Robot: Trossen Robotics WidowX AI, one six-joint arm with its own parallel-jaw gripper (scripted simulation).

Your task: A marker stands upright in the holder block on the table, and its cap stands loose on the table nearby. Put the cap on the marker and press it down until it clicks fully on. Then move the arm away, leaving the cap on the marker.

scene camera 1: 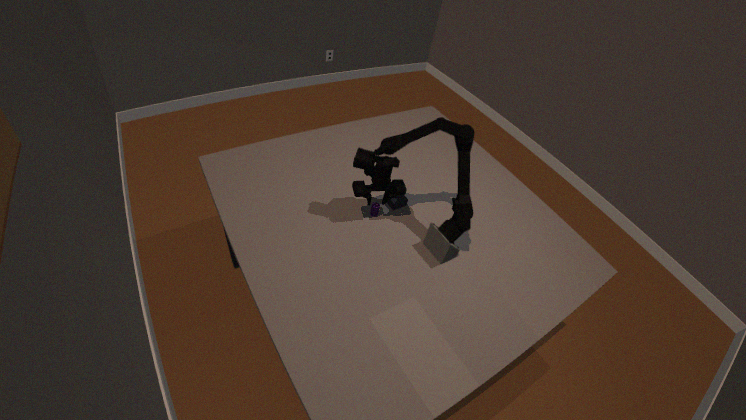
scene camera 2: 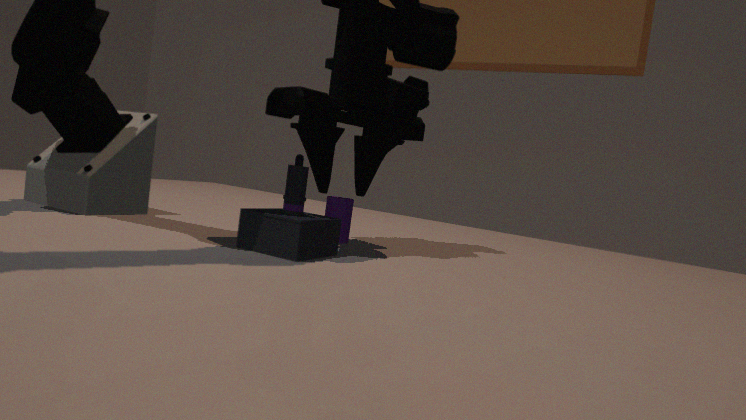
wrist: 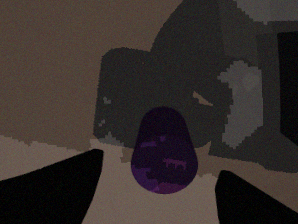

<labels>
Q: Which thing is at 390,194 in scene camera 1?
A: My gripper.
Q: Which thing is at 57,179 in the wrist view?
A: My gripper.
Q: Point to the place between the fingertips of my gripper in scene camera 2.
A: At 341,194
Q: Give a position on a dark holder block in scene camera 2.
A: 292,240
</labels>
